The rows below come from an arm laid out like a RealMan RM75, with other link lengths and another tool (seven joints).
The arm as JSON. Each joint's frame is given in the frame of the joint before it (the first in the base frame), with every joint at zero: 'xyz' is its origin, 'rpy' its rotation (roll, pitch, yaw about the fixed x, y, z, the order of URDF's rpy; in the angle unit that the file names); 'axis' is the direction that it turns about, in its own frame. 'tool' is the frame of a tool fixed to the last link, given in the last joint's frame.
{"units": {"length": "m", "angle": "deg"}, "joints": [
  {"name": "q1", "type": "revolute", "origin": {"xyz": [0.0, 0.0, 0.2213], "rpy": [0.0, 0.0, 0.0]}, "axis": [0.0, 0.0, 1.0]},
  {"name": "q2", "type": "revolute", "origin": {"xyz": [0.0, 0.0, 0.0], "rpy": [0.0, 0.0, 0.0]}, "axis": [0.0, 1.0, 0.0]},
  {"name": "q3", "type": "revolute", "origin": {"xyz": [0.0, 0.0, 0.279], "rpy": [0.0, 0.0, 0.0]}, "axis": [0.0, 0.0, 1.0]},
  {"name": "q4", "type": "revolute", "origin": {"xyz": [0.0, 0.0, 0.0], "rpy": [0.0, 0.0, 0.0]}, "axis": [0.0, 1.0, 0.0]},
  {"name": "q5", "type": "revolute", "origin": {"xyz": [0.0, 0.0, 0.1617], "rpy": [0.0, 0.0, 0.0]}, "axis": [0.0, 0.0, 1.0]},
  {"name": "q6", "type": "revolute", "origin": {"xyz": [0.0, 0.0, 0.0], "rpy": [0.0, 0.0, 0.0]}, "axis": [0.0, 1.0, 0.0]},
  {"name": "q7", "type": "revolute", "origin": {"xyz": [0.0, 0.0, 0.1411], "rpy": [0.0, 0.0, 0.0]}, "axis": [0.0, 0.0, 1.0]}
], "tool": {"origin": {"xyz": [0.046, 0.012, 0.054], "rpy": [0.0, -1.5, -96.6]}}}
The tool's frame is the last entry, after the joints.
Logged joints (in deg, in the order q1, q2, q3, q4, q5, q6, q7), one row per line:
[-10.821, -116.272, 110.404, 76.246, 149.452, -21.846, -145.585]
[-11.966, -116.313, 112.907, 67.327, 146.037, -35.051, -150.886]
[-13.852, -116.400, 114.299, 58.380, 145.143, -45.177, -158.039]
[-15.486, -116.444, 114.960, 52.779, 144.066, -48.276, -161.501]
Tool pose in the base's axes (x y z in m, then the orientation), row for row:
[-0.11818, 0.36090, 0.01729, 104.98, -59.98, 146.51]
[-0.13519, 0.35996, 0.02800, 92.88, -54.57, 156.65]
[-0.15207, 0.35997, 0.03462, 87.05, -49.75, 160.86]
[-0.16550, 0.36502, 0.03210, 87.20, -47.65, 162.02]
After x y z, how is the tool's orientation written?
As angles about the fixed x, y, z axes (roll, pitch, yaw), in degrees.
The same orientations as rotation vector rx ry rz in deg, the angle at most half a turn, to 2 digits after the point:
[-77.24, -89.99, -97.73]
[-70.37, -90.71, -106.75]
[-65.64, -91.72, -113.05]
[-63.03, -93.91, -113.50]

